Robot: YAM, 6 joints.
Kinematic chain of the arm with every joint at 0, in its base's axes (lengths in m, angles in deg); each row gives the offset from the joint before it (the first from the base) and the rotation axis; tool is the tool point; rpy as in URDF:
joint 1: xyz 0 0 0.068 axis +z
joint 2: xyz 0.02 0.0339 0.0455 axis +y
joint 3: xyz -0.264 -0.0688 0 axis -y
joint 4: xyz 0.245 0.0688 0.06 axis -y
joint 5: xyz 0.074 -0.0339 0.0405 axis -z
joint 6: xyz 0.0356 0 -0.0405 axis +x
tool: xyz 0 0 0 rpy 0 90 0
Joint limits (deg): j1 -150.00..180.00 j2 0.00..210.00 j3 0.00..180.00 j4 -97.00..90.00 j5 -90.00..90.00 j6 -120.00..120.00
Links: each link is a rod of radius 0.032 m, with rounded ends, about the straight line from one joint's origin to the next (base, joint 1, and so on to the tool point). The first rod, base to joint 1, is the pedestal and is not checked.
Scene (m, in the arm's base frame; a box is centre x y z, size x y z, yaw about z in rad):
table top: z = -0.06
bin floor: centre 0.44 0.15 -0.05 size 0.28 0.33 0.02 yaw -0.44
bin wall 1: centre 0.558 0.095 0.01 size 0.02 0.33 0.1 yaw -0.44
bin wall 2: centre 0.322 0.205 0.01 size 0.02 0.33 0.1 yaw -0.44
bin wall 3: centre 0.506 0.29 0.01 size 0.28 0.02 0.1 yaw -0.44
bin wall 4: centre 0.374 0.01 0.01 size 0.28 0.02 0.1 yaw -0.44
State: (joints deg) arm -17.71 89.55 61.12 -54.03 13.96 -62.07
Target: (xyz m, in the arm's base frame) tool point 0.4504 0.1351 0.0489
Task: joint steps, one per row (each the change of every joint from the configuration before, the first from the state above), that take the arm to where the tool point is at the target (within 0.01 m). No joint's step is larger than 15 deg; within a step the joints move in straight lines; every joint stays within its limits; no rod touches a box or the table.
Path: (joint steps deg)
1: 8.79 12.56 8.39 6.70 -0.99 0.00
2: 8.79 12.56 8.40 6.70 -1.00 0.00
3: 8.79 12.56 8.39 6.70 -0.99 0.00
4: 8.79 12.55 8.40 6.70 -0.99 0.00

